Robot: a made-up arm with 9 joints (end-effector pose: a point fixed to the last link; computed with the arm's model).
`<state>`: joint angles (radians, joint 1 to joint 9).
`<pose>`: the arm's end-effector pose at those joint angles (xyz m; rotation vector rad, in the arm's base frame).
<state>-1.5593 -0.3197 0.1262 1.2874 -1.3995 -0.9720 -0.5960 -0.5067 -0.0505</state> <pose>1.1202 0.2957 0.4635 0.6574 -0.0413 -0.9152</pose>
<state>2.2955 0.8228 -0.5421 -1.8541 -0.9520 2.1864 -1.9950 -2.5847 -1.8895</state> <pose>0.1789 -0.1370 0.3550 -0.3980 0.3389 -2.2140</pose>
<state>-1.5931 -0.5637 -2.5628 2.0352 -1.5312 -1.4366 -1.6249 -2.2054 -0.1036</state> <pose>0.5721 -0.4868 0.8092 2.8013 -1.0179 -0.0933</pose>
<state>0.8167 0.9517 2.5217 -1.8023 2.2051 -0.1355 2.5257 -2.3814 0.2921</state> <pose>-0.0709 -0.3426 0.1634 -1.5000 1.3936 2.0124</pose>
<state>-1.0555 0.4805 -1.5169 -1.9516 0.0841 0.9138 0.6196 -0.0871 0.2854</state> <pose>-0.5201 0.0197 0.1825 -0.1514 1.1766 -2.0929</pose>
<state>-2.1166 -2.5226 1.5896 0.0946 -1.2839 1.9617 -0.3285 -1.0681 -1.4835</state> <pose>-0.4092 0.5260 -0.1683 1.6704 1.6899 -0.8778</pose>
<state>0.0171 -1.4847 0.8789 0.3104 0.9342 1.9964 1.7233 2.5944 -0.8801</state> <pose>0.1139 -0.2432 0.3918 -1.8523 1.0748 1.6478</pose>
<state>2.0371 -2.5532 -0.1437 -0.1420 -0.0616 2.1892 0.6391 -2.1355 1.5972</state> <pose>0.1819 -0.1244 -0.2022 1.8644 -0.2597 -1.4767</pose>
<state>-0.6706 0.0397 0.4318 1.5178 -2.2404 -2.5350 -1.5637 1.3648 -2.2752</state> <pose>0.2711 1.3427 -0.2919 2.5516 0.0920 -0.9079</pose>
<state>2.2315 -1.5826 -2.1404 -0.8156 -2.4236 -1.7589 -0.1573 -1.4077 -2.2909</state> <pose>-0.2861 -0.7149 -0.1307 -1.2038 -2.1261 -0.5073</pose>
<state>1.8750 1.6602 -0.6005 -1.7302 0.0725 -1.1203 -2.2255 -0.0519 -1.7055</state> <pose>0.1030 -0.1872 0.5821 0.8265 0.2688 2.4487</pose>
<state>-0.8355 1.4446 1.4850 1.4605 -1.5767 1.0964 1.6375 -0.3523 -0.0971</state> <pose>-0.1872 0.4868 -0.8562 1.0582 2.0889 -0.3258</pose>
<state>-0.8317 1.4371 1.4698 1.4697 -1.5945 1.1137 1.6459 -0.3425 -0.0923</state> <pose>-0.1865 0.4937 -0.8517 1.1057 2.1061 -0.3306</pose>
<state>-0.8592 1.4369 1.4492 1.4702 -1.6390 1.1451 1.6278 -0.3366 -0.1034</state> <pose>-0.1661 0.5081 -0.8396 1.2056 2.1044 -0.3302</pose>
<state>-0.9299 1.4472 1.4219 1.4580 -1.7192 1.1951 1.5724 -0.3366 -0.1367</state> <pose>-0.1156 0.5271 -0.8177 1.3745 2.0607 -0.3160</pose>
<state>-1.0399 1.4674 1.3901 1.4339 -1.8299 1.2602 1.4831 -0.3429 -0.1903</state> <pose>-0.0359 0.5368 -0.7886 1.5942 1.9473 -0.2859</pose>
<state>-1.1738 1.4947 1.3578 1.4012 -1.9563 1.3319 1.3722 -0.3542 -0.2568</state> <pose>0.0578 0.5236 -0.7582 1.8181 1.7533 -0.2523</pose>
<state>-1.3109 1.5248 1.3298 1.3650 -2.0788 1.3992 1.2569 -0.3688 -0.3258</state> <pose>0.1428 0.4873 -0.7324 1.9962 1.5068 -0.2372</pose>
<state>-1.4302 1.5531 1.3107 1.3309 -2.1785 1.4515 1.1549 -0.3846 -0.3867</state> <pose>0.2036 0.4424 -0.7147 2.1041 1.2689 -0.2509</pose>
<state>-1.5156 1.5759 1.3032 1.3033 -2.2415 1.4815 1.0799 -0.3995 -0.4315</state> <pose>0.2378 0.4062 -0.7054 2.1481 1.0987 -0.2827</pose>
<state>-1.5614 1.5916 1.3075 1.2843 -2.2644 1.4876 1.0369 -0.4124 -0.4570</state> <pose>0.2517 0.3874 -0.7031 2.1472 1.0216 -0.3159</pose>
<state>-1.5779 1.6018 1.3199 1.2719 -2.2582 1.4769 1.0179 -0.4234 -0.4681</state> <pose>0.2538 0.3828 -0.7051 2.1209 1.0149 -0.3423</pose>
